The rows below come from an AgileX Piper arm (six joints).
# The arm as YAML. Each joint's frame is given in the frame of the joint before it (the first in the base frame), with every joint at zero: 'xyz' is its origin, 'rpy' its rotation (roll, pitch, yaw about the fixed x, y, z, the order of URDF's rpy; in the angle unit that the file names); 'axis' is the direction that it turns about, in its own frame. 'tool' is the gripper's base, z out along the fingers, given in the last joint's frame.
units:
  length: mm
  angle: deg
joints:
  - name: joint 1
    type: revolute
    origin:
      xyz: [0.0, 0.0, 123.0]
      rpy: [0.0, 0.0, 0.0]
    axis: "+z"
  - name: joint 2
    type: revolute
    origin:
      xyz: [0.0, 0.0, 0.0]
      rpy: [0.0, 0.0, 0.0]
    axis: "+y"
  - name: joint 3
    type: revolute
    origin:
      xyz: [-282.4, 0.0, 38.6]
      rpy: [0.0, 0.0, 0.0]
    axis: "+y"
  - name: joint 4
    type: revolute
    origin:
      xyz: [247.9, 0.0, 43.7]
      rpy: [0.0, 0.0, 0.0]
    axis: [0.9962, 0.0, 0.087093]
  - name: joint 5
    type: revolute
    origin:
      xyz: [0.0, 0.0, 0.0]
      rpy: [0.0, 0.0, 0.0]
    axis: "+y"
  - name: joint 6
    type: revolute
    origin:
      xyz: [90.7, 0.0, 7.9]
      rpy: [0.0, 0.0, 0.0]
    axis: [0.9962, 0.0, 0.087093]
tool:
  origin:
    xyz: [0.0, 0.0, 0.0]
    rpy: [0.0, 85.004, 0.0]
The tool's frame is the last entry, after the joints.
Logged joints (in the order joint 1, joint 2, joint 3, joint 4, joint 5, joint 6), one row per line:
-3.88, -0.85, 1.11, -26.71, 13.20, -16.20
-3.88, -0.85, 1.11, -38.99, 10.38, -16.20
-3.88, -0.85, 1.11, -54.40, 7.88, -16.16
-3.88, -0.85, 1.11, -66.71, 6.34, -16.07
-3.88, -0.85, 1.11, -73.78, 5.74, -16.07
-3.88, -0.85, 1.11, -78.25, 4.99, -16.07
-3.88, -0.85, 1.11, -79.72, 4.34, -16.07
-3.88, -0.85, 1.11, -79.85, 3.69, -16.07
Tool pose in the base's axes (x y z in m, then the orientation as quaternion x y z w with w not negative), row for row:
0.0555, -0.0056, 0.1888, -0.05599, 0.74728, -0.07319, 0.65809
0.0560, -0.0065, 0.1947, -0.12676, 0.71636, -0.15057, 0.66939
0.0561, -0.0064, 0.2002, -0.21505, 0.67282, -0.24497, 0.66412
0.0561, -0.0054, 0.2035, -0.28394, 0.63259, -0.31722, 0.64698
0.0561, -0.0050, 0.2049, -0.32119, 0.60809, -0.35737, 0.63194
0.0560, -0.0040, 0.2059, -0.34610, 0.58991, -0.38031, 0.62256
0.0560, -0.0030, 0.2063, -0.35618, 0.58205, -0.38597, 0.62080
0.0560, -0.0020, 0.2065, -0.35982, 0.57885, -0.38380, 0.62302
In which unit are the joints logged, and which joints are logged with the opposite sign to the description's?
The joints are logged in degrees. Opposite sign: joint 1, joint 6.
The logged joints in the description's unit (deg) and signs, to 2 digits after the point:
3.88, -0.85, 1.11, -26.71, 13.20, 16.20
3.88, -0.85, 1.11, -38.99, 10.38, 16.20
3.88, -0.85, 1.11, -54.40, 7.88, 16.16
3.88, -0.85, 1.11, -66.71, 6.34, 16.07
3.88, -0.85, 1.11, -73.78, 5.74, 16.07
3.88, -0.85, 1.11, -78.25, 4.99, 16.07
3.88, -0.85, 1.11, -79.72, 4.34, 16.07
3.88, -0.85, 1.11, -79.85, 3.69, 16.07

